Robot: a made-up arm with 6 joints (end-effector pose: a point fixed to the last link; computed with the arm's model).
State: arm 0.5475 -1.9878 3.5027 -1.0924 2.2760 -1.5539
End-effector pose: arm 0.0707 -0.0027 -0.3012 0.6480 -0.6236 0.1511 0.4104
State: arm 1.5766 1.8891 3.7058 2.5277 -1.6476 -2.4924
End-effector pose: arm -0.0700 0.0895 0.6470 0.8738 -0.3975 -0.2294 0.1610
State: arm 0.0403 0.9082 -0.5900 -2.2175 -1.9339 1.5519
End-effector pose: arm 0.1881 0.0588 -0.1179 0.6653 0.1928 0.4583 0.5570
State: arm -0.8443 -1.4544 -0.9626 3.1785 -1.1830 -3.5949
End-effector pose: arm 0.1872 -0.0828 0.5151 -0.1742 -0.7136 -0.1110 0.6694
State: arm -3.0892 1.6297 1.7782 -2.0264 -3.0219 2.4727
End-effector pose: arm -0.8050 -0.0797 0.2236 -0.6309 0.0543 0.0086 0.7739
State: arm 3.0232 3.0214 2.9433 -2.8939 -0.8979 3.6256
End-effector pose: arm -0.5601 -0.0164 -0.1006 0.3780 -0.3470 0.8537 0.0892
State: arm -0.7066 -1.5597 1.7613 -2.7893 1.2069 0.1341
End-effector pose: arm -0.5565 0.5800 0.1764 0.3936 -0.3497 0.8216 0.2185
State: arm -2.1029 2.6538 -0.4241 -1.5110 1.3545 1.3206
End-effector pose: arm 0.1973 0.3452 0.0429 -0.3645 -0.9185 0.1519 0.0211
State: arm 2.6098 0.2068 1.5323 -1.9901 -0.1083 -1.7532
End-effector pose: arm -0.2415 0.1019 1.0005 0.0200 -0.7805 0.0376 0.6236
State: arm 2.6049 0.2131 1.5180 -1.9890 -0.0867 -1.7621
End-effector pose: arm -0.2511 0.1092 0.9959 0.0085 -0.7846 0.0500 0.6179
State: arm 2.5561 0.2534 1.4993 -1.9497 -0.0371 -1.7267
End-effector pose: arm -0.2775 0.1462 0.9795 -0.0637 -0.7975 0.0323 0.5991
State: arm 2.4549 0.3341 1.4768 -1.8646 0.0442 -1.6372
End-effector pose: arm -0.3118 0.2238 0.9445 -0.2052 -0.8067 -0.0253 0.5536
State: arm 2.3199 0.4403 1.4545 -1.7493 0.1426 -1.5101
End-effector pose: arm -0.3289 0.3315 0.8911 -0.3798 -0.7885 -0.1116 0.4707
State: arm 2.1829 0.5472 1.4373 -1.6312 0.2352 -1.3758
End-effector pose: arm -0.3150 0.4397 0.8301 -0.5341 -0.7375 -0.1995 0.3618
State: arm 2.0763 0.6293 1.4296 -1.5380 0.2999 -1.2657
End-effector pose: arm -0.2833 0.5177 0.7804 -0.6331 -0.6780 -0.2656 0.2625
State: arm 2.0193 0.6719 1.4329 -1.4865 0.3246 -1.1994
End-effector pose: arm -0.2587 0.5542 0.7564 -0.6754 -0.6399 -0.3035 0.2056
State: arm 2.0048 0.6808 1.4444 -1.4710 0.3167 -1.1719
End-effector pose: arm -0.2499 0.5594 0.7561 -0.6812 -0.6290 -0.3218 0.1917
